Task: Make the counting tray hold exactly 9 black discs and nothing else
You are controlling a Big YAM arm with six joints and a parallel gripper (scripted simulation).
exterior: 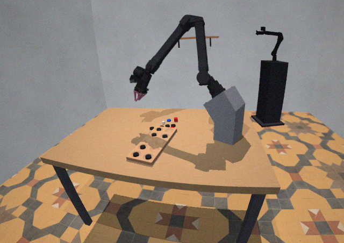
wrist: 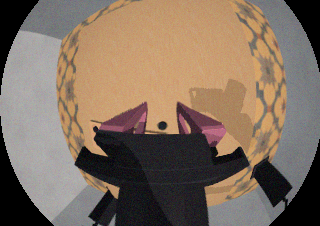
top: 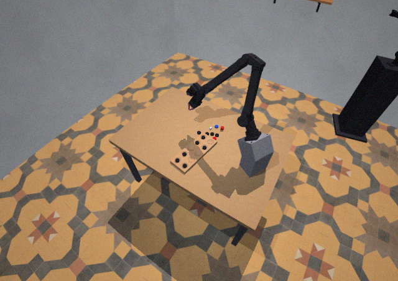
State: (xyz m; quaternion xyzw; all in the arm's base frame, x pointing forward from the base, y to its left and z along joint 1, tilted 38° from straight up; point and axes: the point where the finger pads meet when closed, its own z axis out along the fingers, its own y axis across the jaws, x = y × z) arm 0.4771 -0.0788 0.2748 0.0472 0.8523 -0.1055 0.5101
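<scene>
The red disc lies 23 cm behind my hand, 8 cm to the left of it and 20 cm below it. Round my hand: small white piece: 17 cm behind, 2 cm to the right, 20 cm below; blue disc: 21 cm behind, 6 cm to the right, 20 cm below; red cube: 26 cm behind, 5 cm to the right, 20 cm below.
</scene>
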